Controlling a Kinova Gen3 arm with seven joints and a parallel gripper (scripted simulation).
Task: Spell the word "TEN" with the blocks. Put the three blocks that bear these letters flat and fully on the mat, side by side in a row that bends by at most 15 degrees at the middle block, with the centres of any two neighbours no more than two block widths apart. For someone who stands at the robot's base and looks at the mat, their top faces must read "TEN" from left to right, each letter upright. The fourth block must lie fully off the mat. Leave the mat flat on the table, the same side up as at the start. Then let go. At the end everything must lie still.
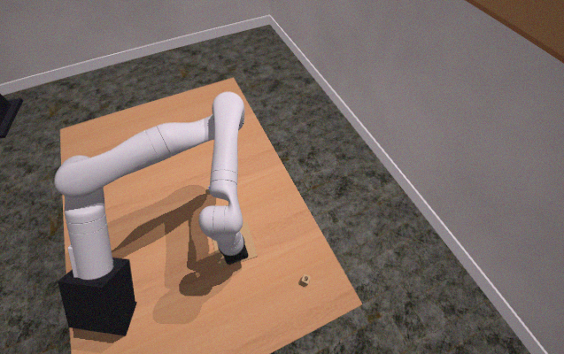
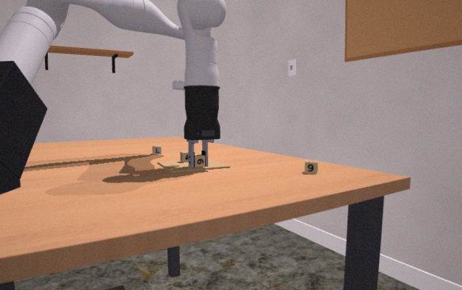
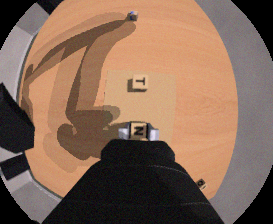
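My hand is 1 cm past the mat, 4 cm to the right of it and 2 cm above it.
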